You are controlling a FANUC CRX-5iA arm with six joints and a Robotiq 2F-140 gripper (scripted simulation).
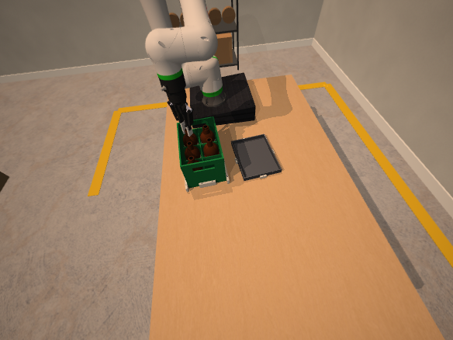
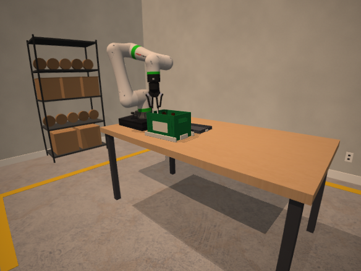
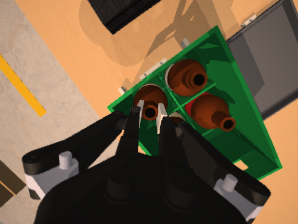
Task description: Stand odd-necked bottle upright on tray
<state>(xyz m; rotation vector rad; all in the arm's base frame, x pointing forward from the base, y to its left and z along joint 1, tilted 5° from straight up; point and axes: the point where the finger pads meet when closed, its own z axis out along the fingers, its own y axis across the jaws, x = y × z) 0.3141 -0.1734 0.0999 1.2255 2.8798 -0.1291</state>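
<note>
The glass bottle lies 9 cm to the left of my hand and 9 cm below it. Round my hand: dark grey tray 12 cm ahead, 31 cm to the left, 16 cm below; then green crate 9 cm ahead, 4 cm to the left, 9 cm below.
</note>
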